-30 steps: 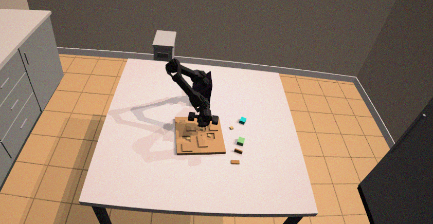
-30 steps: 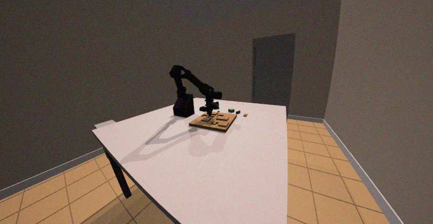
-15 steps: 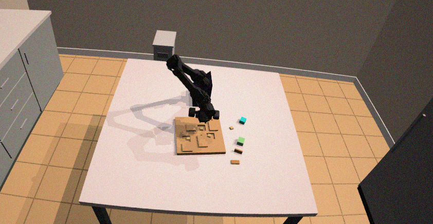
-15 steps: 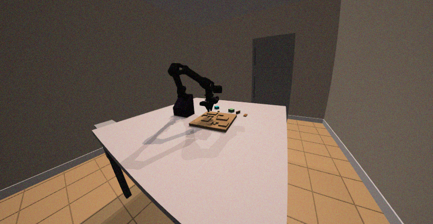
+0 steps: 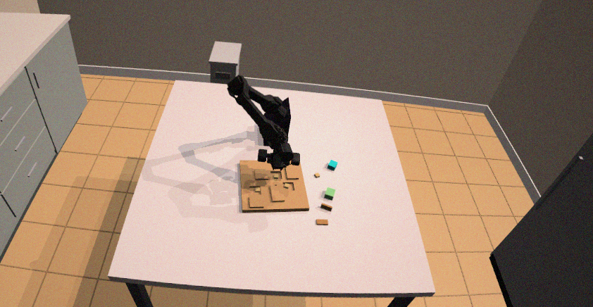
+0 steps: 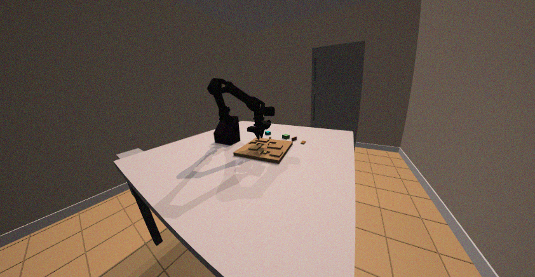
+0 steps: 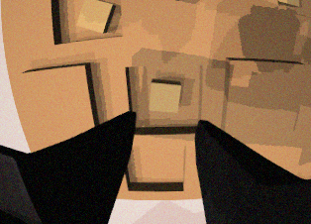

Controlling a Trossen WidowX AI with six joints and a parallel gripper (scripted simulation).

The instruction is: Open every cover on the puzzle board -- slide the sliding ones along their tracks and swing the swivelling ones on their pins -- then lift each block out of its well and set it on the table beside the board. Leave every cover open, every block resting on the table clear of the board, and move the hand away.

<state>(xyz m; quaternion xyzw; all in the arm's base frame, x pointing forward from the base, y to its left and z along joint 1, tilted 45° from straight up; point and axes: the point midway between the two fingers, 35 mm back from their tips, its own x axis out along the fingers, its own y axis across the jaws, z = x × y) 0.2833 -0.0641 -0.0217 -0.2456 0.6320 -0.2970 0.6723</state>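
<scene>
My gripper tip is 9 cm past the cyan block, 29 cm to the right of it and 5 cm above it. Round my gripper tip: dark brown block 17 cm ahead, 22 cm to the left, 5 cm below; then green block 9 cm ahead, 25 cm to the left, 5 cm below.
</scene>
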